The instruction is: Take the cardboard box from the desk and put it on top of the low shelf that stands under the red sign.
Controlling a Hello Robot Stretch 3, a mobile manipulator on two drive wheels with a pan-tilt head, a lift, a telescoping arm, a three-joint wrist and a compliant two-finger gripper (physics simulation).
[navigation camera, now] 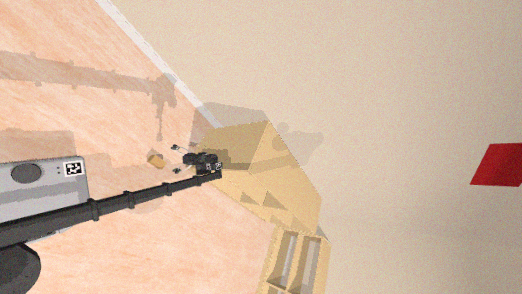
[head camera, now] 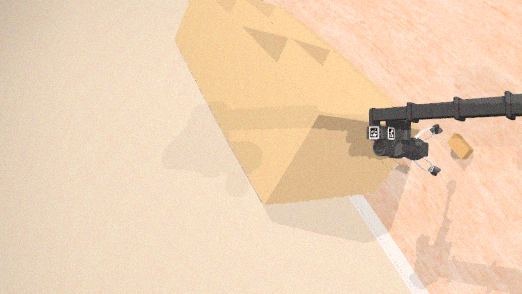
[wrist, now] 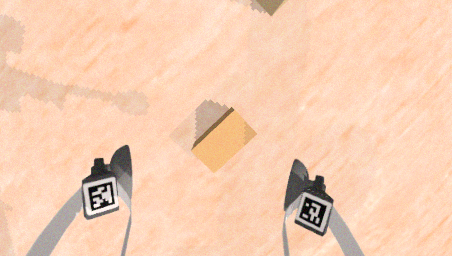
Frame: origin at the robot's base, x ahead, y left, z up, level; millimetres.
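Seen in the pictures: gripper, fingertip midpoint: (navigation camera: 173, 159) (head camera: 438, 150); robot's base at its link origin: (navigation camera: 27, 172).
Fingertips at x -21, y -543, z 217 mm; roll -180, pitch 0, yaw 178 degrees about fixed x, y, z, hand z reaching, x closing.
Note:
Offsets run from my fingertips to a thing's middle. "pt": to the spot under its first point.
A small tan cardboard box @[dx -18, dy +13, dz -187 mm] (head camera: 459, 145) (navigation camera: 157, 161) (wrist: 225, 140) lies on the pinkish wood floor. My gripper (head camera: 435, 150) (navigation camera: 176, 159) (wrist: 210, 170) is open and empty, with its fingers spread wide. The box is beyond the fingertips and apart from them; in the wrist view it appears between and slightly above them. A tan shelf unit @[pt dx -287, dy -711, dz +393 mm] (head camera: 225, 75) (navigation camera: 295, 187) stands against the wall behind the wrist. The red sign @[dx -185, dy -932, dz +1533 mm] (navigation camera: 500, 165) is on the wall at the right of the navigation view. The desk does not show.
A second tan unit with open compartments (navigation camera: 322, 260) stands beside the first in the navigation view. My extended arm (head camera: 457, 108) (navigation camera: 112, 202) reaches toward the first unit. A white baseboard (head camera: 382, 240) (navigation camera: 150, 55) runs along the wall. Shadows of the robot fall on floor and wall.

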